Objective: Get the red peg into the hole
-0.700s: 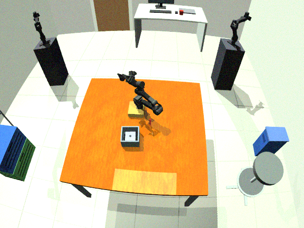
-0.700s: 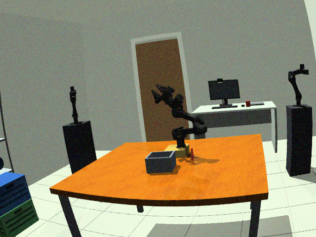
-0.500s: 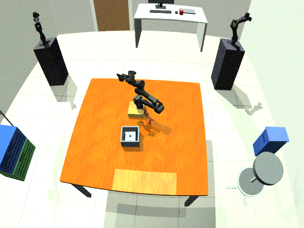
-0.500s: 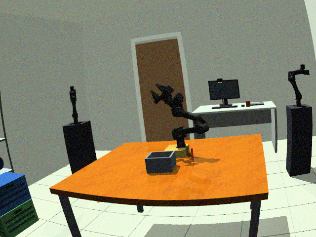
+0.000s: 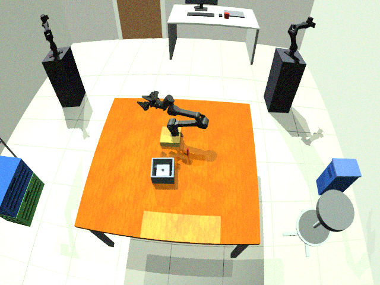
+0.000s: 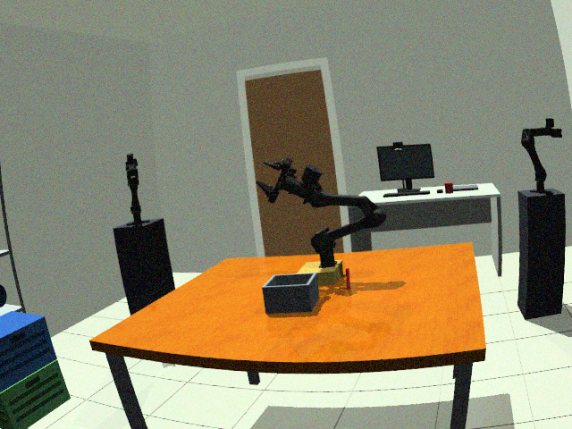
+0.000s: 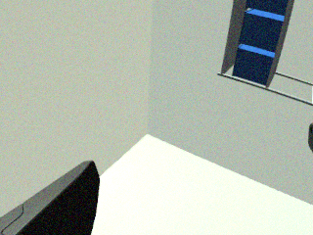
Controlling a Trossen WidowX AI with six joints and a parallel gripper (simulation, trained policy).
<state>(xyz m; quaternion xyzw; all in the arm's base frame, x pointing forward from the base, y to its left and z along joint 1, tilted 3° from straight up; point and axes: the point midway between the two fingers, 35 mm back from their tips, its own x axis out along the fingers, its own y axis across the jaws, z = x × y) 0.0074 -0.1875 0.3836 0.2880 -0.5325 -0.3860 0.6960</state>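
Right now the red peg is 420 mm below my gripper tip, 330 mm to the left of it and 140 mm ahead of it. Round my gripper tip: plate (410 mm below, 310 mm ahead, 150 mm to the left); grey box (430 mm below, 310 mm ahead, 150 mm to the left).
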